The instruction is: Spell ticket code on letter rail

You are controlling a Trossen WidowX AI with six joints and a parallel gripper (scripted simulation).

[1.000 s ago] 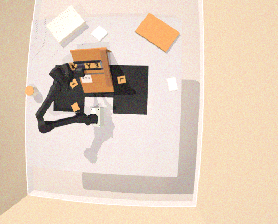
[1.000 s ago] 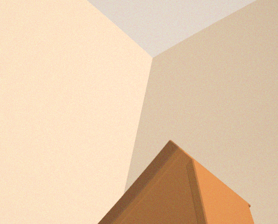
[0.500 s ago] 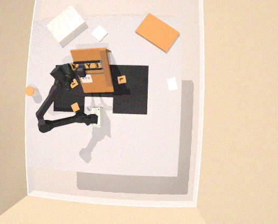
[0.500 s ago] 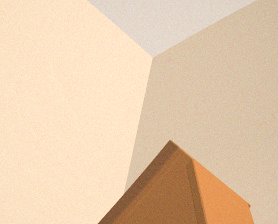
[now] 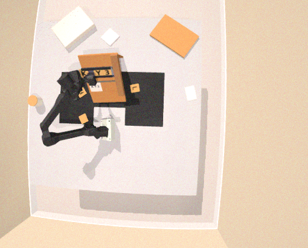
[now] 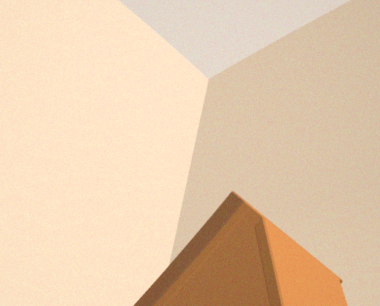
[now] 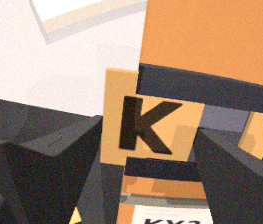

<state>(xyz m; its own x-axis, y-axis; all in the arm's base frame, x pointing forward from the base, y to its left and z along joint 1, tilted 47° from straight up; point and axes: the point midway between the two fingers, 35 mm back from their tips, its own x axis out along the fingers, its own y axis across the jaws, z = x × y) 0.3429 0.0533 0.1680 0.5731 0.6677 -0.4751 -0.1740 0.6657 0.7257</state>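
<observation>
Right now my gripper tip is 6 cm past the white ticket, 5 cm to the left of it and 8 cm above it. From my gripper tip the other things lie so: f tile (10 cm behind, 8 cm to the left, 18 cm below); then black mat (14 cm behind, 14 cm to the right, 18 cm below); then k tile (right at my gripper tip).
</observation>
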